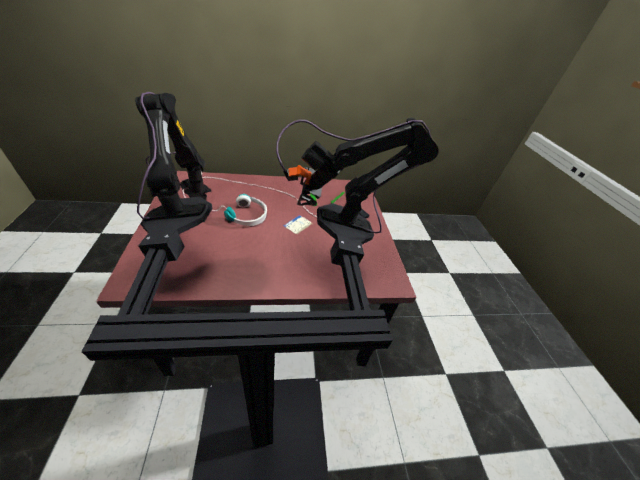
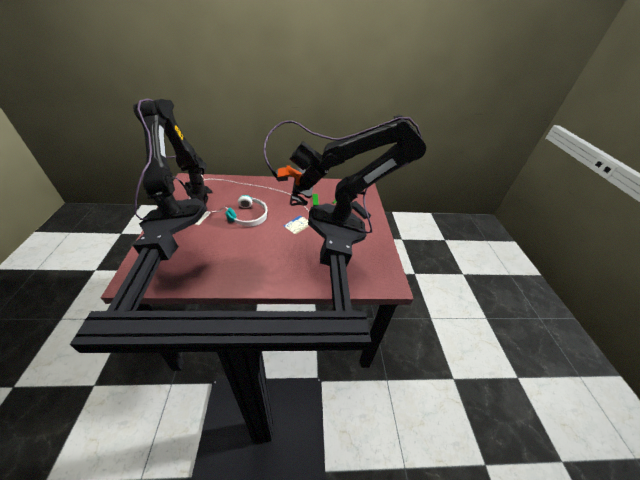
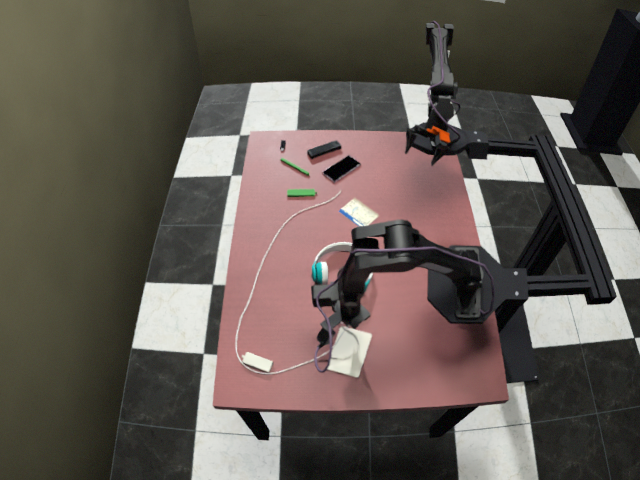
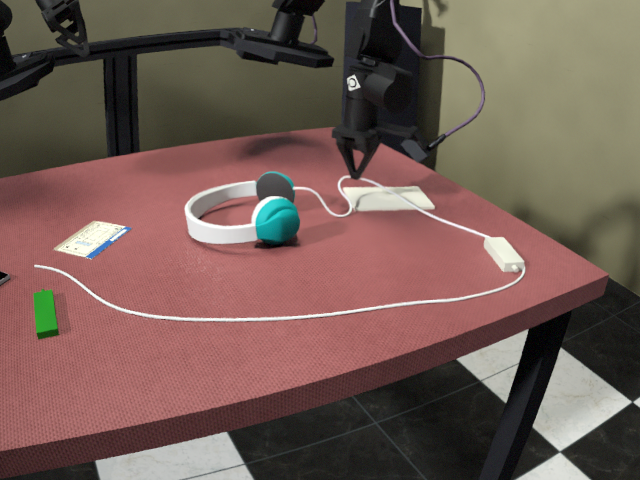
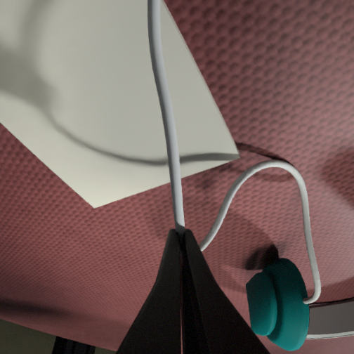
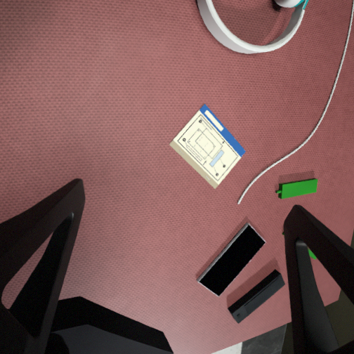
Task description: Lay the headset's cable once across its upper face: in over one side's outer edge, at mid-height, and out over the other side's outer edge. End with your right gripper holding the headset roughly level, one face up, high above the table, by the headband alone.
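Places are measured from the left arm's base along level axes (x ahead, y left, z up), in metres.
Where they show: left gripper, fingertip midpoint: (image 3: 351,324) (image 4: 355,178); right gripper, fingertip midpoint: (image 1: 299,194) (image 2: 292,194) (image 3: 418,159) (image 4: 84,49); left arm's base, link origin: (image 1: 176,212) (image 2: 172,213) (image 3: 467,282) (image 4: 281,44); right arm's base, link origin: (image 1: 346,221) (image 2: 338,221) (image 4: 3,77).
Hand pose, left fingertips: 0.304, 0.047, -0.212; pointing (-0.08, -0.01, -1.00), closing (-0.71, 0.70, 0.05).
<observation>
Each offset is from my left fingertips to the centre of the thing, as dx, dy, dz. "spot": to the spot under its first point.
The headset lies flat on the table, its white headband {spot: +0.063, -0.297, -0.017} (image 1: 265,209) (image 2: 265,210) (image 4: 217,235) (image 6: 235,42) curving away from two teal ear cups. Its white cable (image 3: 255,281) (image 4: 248,319) (image 5: 167,117) (image 6: 327,107) leaves one ear cup, bends in a small loop to my left gripper, then runs round in a wide curve to a free end. No cable lies across the headset. My left gripper (image 4: 355,175) (image 5: 178,236) is shut on the cable, low above the table beside a white pad. My right gripper (image 3: 420,156) (image 6: 188,201) is open and empty, high above the table, away from the headset.
The white pad {-0.004, +0.071, -0.046} (image 3: 351,356) (image 4: 382,198) lies under the cable; a small white box {+0.269, +0.143, -0.040} (image 3: 257,362) (image 4: 504,253) touches or nearly touches it. A printed card {+0.007, -0.469, -0.047} (image 3: 359,211) (image 6: 207,147), a green stick {+0.225, -0.541, -0.043} (image 3: 301,192), a green pen {+0.276, -0.679, -0.043} (image 3: 295,166), a phone {+0.088, -0.691, -0.044} (image 3: 341,168) and a black bar {+0.169, -0.789, -0.038} (image 3: 324,149) lie farther off.
</observation>
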